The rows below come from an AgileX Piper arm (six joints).
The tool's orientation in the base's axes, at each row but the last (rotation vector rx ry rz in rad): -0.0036, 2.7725, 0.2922; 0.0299, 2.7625, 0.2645; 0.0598, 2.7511, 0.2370; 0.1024, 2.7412, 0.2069; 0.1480, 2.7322, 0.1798; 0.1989, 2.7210, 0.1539; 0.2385, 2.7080, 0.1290; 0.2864, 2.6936, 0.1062
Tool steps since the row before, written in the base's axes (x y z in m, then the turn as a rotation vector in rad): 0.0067, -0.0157, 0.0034, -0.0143, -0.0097, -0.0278; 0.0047, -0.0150, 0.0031, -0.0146, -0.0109, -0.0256; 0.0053, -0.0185, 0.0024, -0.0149, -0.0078, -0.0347; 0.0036, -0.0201, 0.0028, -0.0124, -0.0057, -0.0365; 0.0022, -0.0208, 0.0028, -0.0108, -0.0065, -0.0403; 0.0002, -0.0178, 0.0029, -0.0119, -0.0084, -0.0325; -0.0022, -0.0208, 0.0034, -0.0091, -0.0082, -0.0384; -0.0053, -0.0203, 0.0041, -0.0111, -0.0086, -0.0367
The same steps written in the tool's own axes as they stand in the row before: -0.0080, -0.0149, -0.0040, 0.0227, -0.0145, 0.0186; -0.0063, -0.0142, -0.0038, 0.0221, -0.0153, 0.0163; -0.0072, -0.0178, -0.0031, 0.0259, -0.0138, 0.0250; -0.0064, -0.0192, -0.0038, 0.0245, -0.0119, 0.0278; -0.0058, -0.0199, -0.0039, 0.0244, -0.0132, 0.0319; -0.0042, -0.0171, -0.0040, 0.0221, -0.0141, 0.0242; -0.0032, -0.0203, -0.0051, 0.0219, -0.0142, 0.0307; -0.0014, -0.0203, -0.0066, 0.0229, -0.0148, 0.0283
